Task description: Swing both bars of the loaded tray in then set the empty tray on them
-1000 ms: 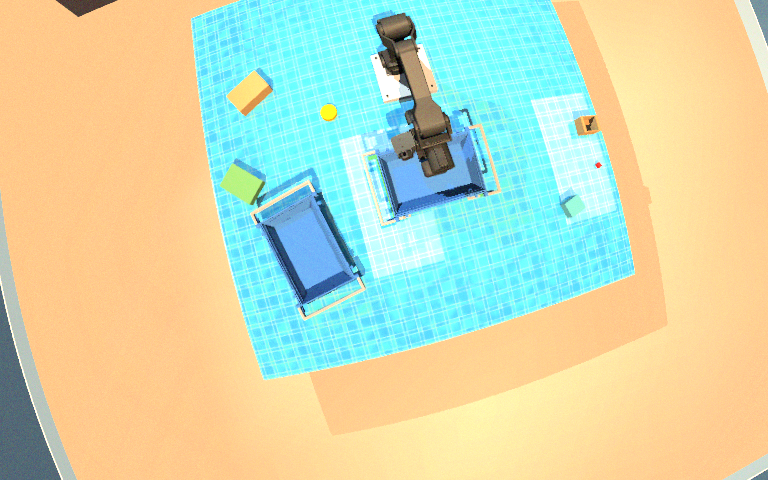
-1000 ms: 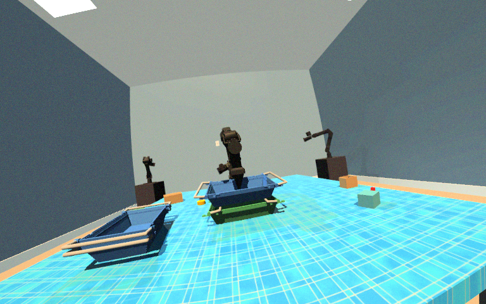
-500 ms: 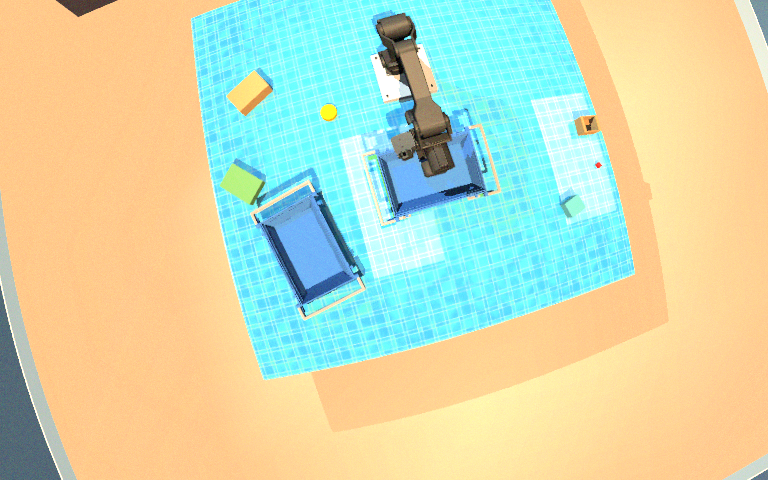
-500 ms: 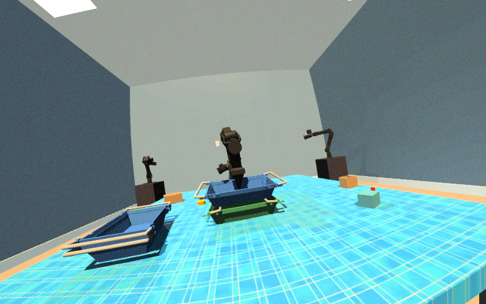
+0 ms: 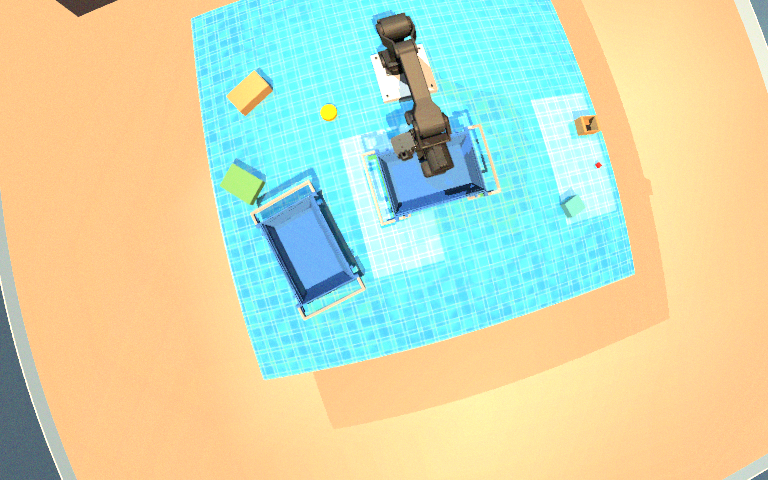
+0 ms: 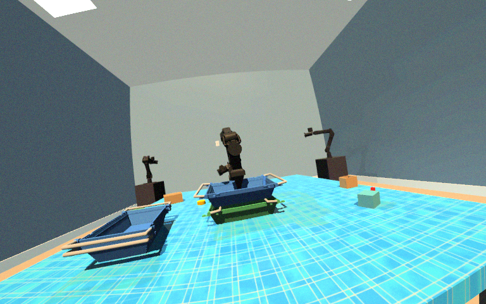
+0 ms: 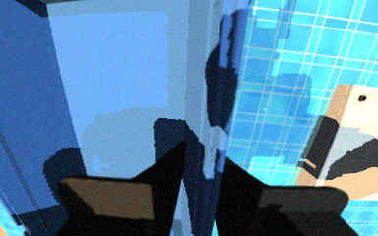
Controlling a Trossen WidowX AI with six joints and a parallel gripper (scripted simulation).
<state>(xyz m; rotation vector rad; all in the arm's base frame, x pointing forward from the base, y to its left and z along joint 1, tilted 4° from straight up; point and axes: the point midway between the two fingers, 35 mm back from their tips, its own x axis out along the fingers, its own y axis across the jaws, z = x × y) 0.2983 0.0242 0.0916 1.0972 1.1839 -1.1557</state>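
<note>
Now: gripper tip 8 cm short of the blue tray, 3 cm below it and 1 cm to the right of it. Round my gripper tip: yellow disc (24 cm to the right, 18 cm behind, 8 cm below); green block (54 cm to the right, 7 cm below, 2 cm behind); teal cube (46 cm to the left, 23 cm ahead, 7 cm below).
</note>
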